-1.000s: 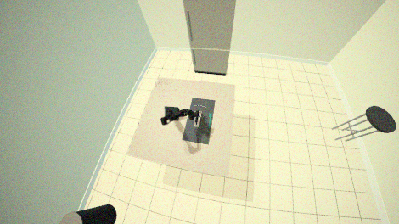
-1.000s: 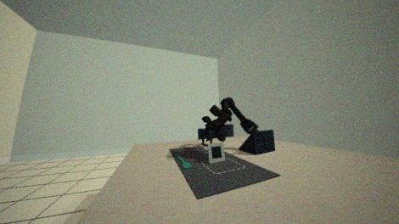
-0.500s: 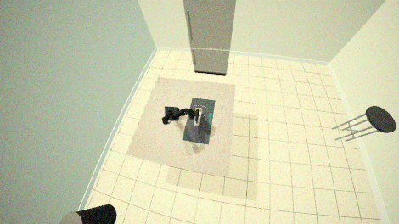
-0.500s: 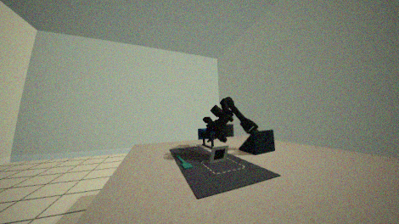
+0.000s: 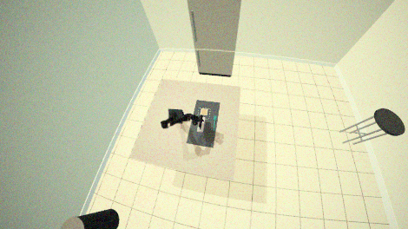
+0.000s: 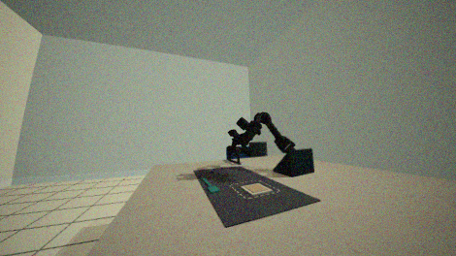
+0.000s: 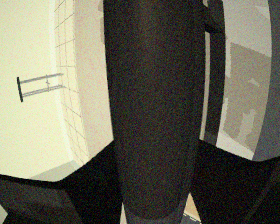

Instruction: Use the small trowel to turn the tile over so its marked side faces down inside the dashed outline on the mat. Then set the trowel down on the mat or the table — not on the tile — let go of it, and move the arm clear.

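The dark mat is 14 cm below my gripper tip and 5 cm to the left of it. From my gripper tip the other things lie so: white-framed tile 19 cm to the left, 12 cm below, 1 cm behind; teal trowel 14 cm ahead, 12 cm below, 5 cm to the left.
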